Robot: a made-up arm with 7 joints. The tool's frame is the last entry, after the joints.
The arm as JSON. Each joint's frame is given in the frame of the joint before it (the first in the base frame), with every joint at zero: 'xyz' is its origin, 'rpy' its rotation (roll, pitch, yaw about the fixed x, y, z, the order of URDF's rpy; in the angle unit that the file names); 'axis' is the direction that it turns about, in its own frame. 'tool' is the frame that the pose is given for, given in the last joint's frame.
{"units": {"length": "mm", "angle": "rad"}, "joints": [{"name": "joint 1", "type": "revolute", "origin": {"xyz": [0.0, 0.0, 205.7], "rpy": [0.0, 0.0, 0.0]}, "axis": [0.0, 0.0, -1.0]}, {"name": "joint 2", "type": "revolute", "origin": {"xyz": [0.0, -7.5, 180.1], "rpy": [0.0, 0.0, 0.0]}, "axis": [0.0, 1.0, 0.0]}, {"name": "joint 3", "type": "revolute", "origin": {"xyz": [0.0, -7.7, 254.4], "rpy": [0.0, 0.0, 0.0]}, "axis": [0.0, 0.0, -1.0]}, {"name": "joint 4", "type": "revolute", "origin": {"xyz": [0.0, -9.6, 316.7], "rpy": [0.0, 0.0, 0.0]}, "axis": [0.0, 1.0, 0.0]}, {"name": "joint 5", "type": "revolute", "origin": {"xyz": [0.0, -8.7, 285.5], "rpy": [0.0, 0.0, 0.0]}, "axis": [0.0, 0.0, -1.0]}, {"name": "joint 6", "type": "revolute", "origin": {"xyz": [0.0, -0.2, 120.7], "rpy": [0.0, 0.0, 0.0]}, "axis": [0.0, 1.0, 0.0]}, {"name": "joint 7", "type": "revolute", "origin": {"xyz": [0.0, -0.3, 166.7], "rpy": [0.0, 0.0, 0.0]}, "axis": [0.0, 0.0, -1.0]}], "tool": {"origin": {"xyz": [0.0, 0.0, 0.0], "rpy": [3.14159, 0.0, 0.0]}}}
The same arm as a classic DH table. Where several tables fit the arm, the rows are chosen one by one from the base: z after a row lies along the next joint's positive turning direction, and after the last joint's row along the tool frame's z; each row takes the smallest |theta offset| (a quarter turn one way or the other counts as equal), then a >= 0, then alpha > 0; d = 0 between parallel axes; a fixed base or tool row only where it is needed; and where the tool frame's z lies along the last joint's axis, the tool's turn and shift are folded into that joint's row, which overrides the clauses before.
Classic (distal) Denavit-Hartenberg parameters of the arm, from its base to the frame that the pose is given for. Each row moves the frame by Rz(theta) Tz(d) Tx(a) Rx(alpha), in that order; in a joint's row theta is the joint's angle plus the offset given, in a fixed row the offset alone. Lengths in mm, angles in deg.
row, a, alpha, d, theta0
base (fixed), 0, 180, 0, 0
joint 1, 0, 90, -385.8, 0
joint 2, 0, -90, -15.2, 0
joint 3, 0, 90, -571.1, 0
joint 4, 0, -90, -18.3, 0
joint 5, 0, 90, -406.2, 0
joint 6, 0, -90, -0.5, 0
joint 7, 0, 0, -166.7, 0

